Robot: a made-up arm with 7 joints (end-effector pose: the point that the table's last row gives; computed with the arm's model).
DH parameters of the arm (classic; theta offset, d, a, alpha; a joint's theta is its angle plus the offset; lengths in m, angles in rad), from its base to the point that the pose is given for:
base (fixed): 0 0 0 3.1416
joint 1: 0 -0.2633 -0.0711 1.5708
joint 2: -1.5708 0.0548 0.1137 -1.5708
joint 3: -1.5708 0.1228 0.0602 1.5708
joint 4: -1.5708 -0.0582 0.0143 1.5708
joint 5: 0 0.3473 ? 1.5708
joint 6: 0 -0.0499 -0.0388 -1.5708
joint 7: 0 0.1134 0.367 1.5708
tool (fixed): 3.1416 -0.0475 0 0
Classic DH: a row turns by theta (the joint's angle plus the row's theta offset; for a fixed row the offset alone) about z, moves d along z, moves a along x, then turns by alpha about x.
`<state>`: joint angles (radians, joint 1 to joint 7).
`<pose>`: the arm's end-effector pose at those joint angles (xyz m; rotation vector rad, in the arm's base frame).
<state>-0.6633 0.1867 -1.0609 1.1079 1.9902 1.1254 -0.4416</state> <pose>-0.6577 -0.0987 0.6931 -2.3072 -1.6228 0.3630</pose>
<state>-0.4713 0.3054 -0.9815 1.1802 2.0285 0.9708 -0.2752</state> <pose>-0.5732 0.0150 0.7578 -2.2719 -1.5198 0.5708</pose>
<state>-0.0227 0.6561 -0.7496 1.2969 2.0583 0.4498 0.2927</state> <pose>-0.1240 0.1121 0.8701 -1.8313 -1.4688 0.9707</pose>
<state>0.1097 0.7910 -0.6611 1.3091 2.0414 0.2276 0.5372</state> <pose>0.0647 0.0613 0.8570 -1.6276 -1.5631 0.9743</pose>
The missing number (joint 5, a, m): -0.3723
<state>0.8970 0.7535 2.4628 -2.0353 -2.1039 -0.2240 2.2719</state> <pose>0.8113 -0.2726 -0.1576 0.2644 -2.2536 -0.4842</pose>
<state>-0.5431 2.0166 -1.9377 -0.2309 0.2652 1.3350 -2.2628</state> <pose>-0.5701 0.2054 -0.2309 1.4508 0.3787 -0.5096</pose>
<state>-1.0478 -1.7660 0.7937 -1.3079 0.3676 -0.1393 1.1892</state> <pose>-0.5909 -0.1274 0.8774 -1.4814 1.1975 -0.8254</pose>
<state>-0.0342 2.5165 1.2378 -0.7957 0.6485 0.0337 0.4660</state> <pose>-0.5824 0.0771 -0.0876 0.3987 0.6777 -1.2616</pose>
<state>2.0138 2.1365 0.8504 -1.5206 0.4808 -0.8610 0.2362</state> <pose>0.2338 -0.0489 -0.1234 -1.9761 0.3679 2.2766</pose>
